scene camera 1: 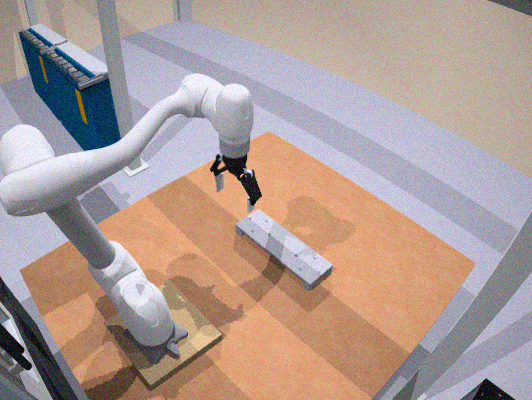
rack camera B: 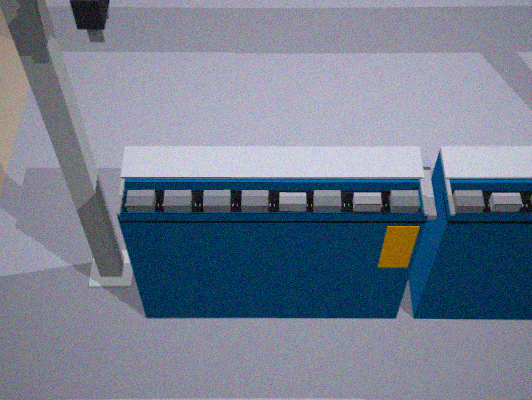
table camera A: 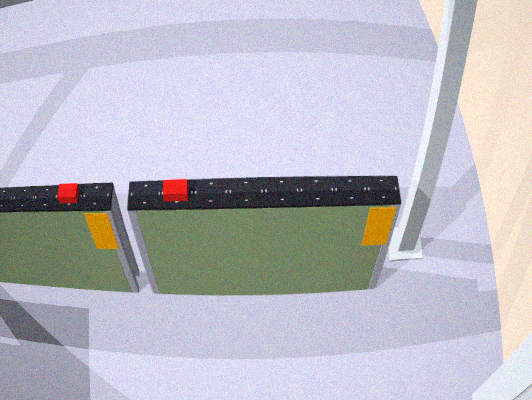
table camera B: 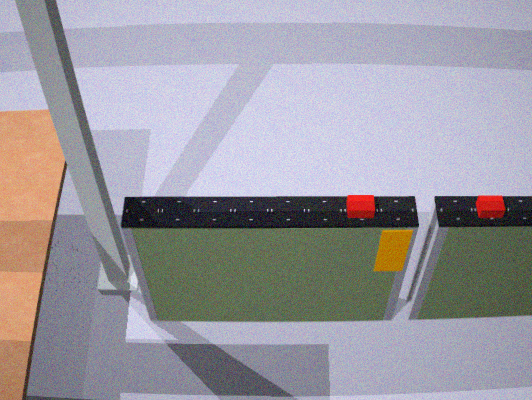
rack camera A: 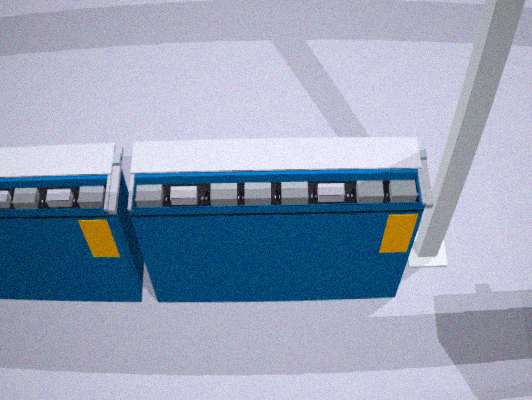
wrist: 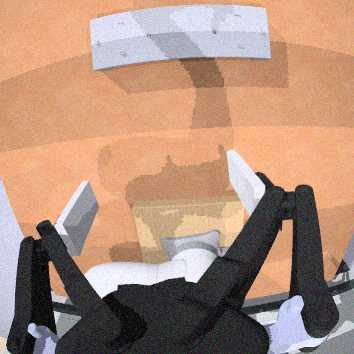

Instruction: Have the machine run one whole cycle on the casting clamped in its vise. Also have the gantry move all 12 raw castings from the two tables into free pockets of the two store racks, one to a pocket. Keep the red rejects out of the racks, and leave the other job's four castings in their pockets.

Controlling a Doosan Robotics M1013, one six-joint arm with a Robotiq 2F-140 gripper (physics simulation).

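Places are measured from the arm's base along level axes (x right, y ahead, z up), in centimetres.
Pixels of known places: gripper, between the fingertips: (scene camera 1: 235, 199) (wrist: 158, 180); arm's base, origin of its link: (scene camera 1: 155, 334) (wrist: 193, 254).
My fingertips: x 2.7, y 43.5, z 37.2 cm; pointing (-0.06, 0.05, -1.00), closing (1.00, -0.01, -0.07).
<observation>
Ahead of a thing's pixels: the offset from my fingertips to its top centre. "pt": to the spot under its first point.
My gripper (scene camera 1: 235, 197) (wrist: 158, 180) is open and empty, above the orange floor and near one end of the grey slab @(dx +6.2, dy +20.9, dz -35.8 cm) (scene camera 1: 282, 247) (wrist: 120, 37). In rack camera A's view the blue store rack (rack camera A: 275, 260) holds a row of grey castings (rack camera A: 258, 194), with two paler ones (rack camera A: 183, 195) (rack camera A: 331, 192) among them. In rack camera B's view the blue rack (rack camera B: 265, 275) holds a similar full row of castings (rack camera B: 217, 201), two of them paler (rack camera B: 293, 201) (rack camera B: 367, 201). Red rejects (table camera A: 175, 190) (table camera B: 360, 206) sit on the tables (table camera A: 260, 250) (table camera B: 265, 275). The machine's vise and its casting cannot be made out.
A black block (rack camera B: 90, 14) hangs at the upper left in rack camera B's view. Grey posts stand beside the racks (rack camera A: 465, 125) (rack camera B: 70, 135) and tables (table camera A: 435, 125) (table camera B: 80, 135). Dark machine parts @(pt dx -84.1, dy -82.6, dz -90.0 cm) (scene camera 1: 32, 330) edge the lower left of the scene view. The arm stands on a wooden base (scene camera 1: 200, 345).
</observation>
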